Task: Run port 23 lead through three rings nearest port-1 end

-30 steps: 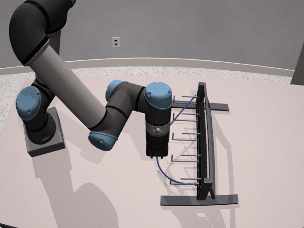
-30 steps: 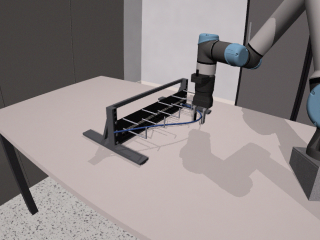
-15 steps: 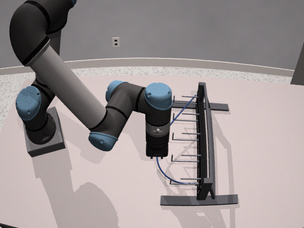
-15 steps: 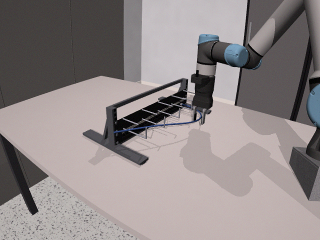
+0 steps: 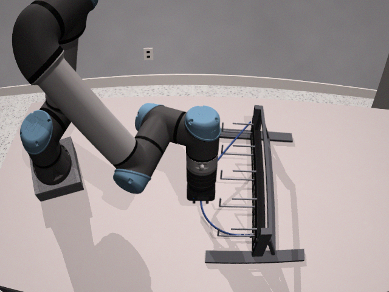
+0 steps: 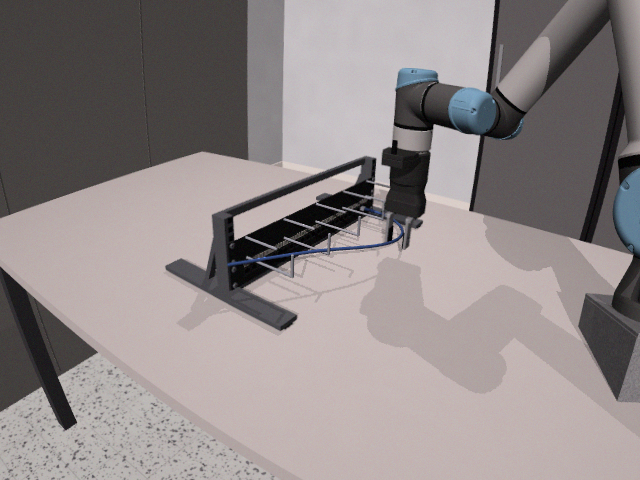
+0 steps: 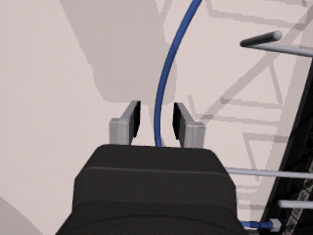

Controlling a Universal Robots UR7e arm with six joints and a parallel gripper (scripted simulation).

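Right now my hand is 17 cm short of the rack, 7 cm to the right of it and 2 cm below it.
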